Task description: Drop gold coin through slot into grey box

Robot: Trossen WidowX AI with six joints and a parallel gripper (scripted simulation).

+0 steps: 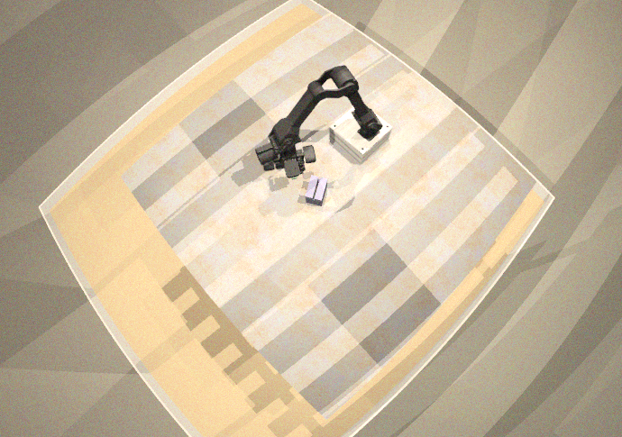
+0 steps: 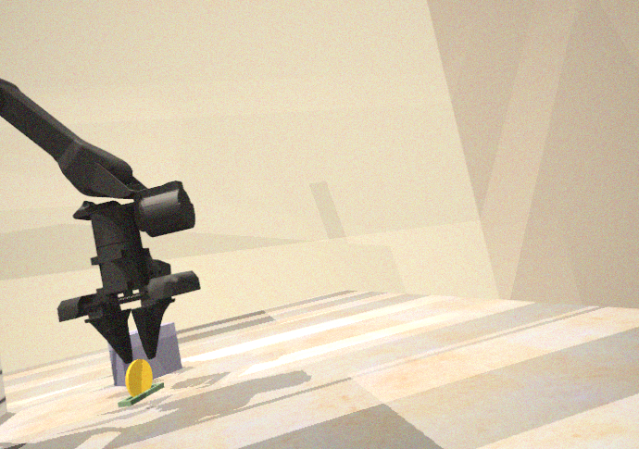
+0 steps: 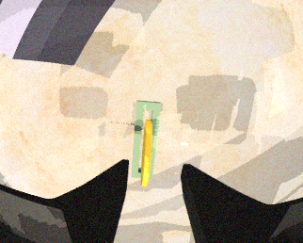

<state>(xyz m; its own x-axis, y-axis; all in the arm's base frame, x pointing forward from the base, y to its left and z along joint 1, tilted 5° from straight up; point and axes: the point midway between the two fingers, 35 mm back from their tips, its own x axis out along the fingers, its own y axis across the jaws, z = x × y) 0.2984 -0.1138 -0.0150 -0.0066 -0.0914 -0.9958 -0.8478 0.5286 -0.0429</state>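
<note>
Now: gripper tip 2 cm above the gold coin.
</note>
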